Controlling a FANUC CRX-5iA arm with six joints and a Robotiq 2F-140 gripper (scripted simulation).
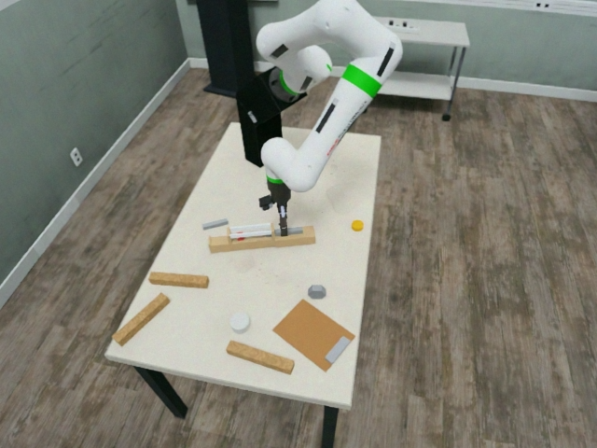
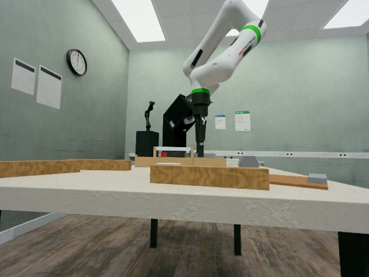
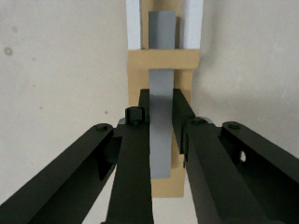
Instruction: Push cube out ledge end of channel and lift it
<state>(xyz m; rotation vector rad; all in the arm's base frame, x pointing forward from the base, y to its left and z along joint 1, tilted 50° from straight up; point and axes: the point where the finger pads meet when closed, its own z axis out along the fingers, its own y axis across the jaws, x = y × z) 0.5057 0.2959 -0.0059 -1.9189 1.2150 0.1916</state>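
Right now my hand is 310 mm to the left of the flat grey stick, 70 mm above it and 50 mm short of it. Round my hand: channel 110 mm to the right, 70 mm ahead, 30 mm below; then red cube 150 mm to the right, 90 mm ahead, 30 mm below; then grey hexagonal piece 230 mm to the left, 180 mm ahead, 60 mm below.
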